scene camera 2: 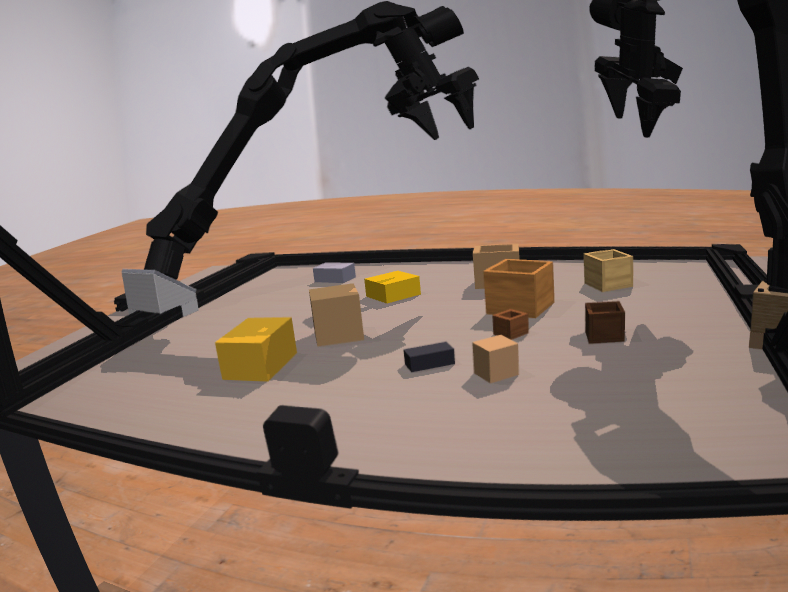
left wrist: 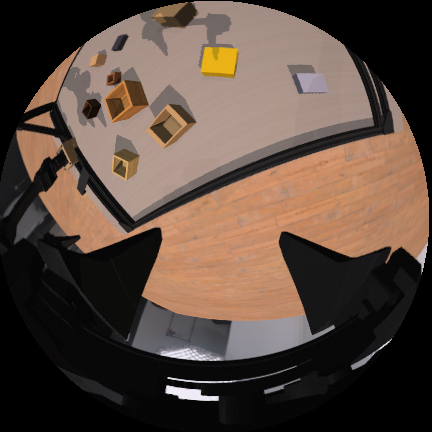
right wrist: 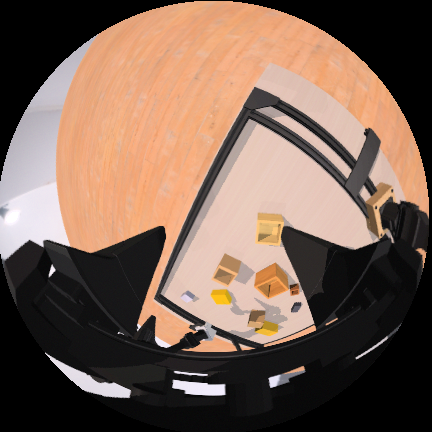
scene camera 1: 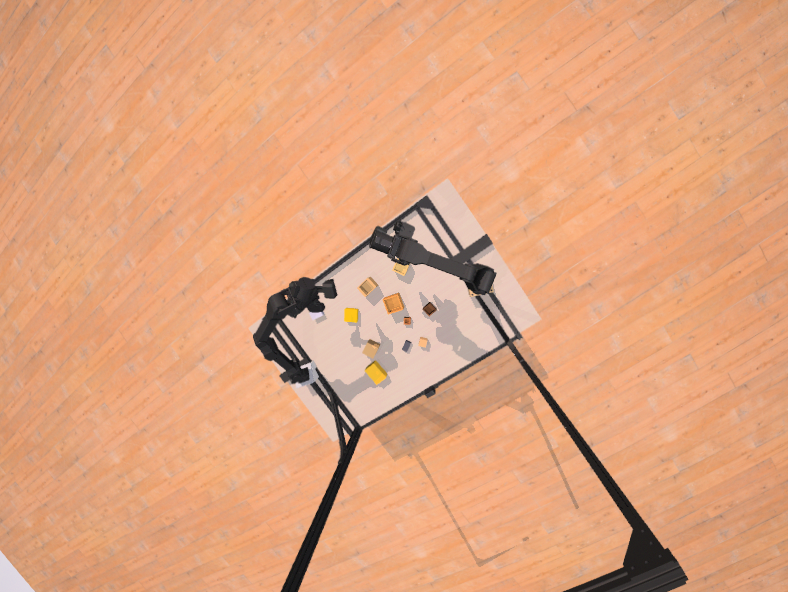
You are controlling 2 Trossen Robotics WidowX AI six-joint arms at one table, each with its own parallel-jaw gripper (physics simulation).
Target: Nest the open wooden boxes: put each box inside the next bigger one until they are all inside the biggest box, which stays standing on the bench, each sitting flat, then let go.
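Pixels of known places: left gripper, between the fingertips: (scene camera 2: 453, 133) (left wrist: 222, 235) (right wrist: 145, 309) (scene camera 1: 323, 279); right gripper, between the fingertips: (scene camera 2: 632, 127) (left wrist: 88, 250) (right wrist: 225, 232); left arm's base, origin of its link: (scene camera 2: 158, 278) (right wrist: 202, 333) (scene camera 1: 303, 375); right arm's base, origin of its link: (left wrist: 62, 157) (right wrist: 387, 212).
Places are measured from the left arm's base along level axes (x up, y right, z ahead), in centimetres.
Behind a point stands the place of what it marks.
The biggest open box, orange wood (scene camera 1: 393, 303) @(x -5.7, y -15.9, z 54.4 cm) (scene camera 2: 512, 293) @(x -3.1, y -12.6, z 55.2 cm) (left wrist: 135, 97) @(x -2.4, y -17.9, z 51.4 cm) (right wrist: 276, 275) @(x -0.7, y -19.4, z 58.8 cm), stands upright mid-bench. A tan open box (scene camera 1: 368, 286) @(x -5.9, y -27.6, z 46.6 cm) (scene camera 2: 479, 270) @(x -3.4, y -24.3, z 45.4 cm) (left wrist: 182, 117) @(x -1.2, y -27.7, z 43.2 cm) (right wrist: 231, 262) @(x -3.7, y -28.7, z 50.3 cm) stands behind it. A pale yellow open box (scene camera 1: 400, 268) @(x -5.7, y -29.6, z 63.7 cm) (scene camera 2: 605, 274) @(x -3.7, y -26.5, z 64.9 cm) (left wrist: 131, 162) @(x -3.2, y -31.0, z 61.3 cm) stands at the back right. A dark brown box (scene camera 1: 429, 309) @(x -5.7, y -7.3, z 68.7 cm) (scene camera 2: 605, 324) @(x -4.0, y -5.5, z 69.6 cm) (left wrist: 91, 108) @(x -3.0, y -9.2, z 66.9 cm) stands right of the orange one, and a small red-brown box (scene camera 1: 407, 321) @(x -5.7, y -5.7, z 57.2 cm) (scene camera 2: 509, 326) @(x -4.6, y -4.2, z 58.0 cm) (left wrist: 114, 78) @(x -4.0, y -7.4, z 56.2 cm) in front. All five stand apart. My left gripper (scene camera 2: 454, 132) @(x 17.0, y -37.9, z 36.7 cm) (left wrist: 222, 235) @(x 17.0, y -37.9, z 36.7 cm) and right gripper (scene camera 2: 633, 126) @(x 17.6, y -40.3, z 68.2 cm) (right wrist: 224, 229) @(x 17.6, y -40.3, z 68.2 cm) are open, empty, high above the bench.
Two yellow blocks (scene camera 2: 254, 350) @(x -2.6, y 15.5, z 36.9 cm) (scene camera 2: 393, 288) @(x -4.3, y -15.5, z 35.6 cm), a lavender block (scene camera 2: 334, 274) @(x -4.7, y -23.3, z 19.4 cm), a taller tan block (scene camera 2: 337, 318) @(x -3.0, y 2.1, z 38.5 cm), a dark block (scene camera 2: 429, 358) @(x -5.0, y 6.2, z 53.0 cm) and a peach cube (scene camera 2: 495, 360) @(x -3.9, y 7.6, z 61.1 cm) lie around the boxes. A black camera (scene camera 2: 299, 439) @(x -2.2, y 30.5, z 55.4 cm) sits on the front frame rail.
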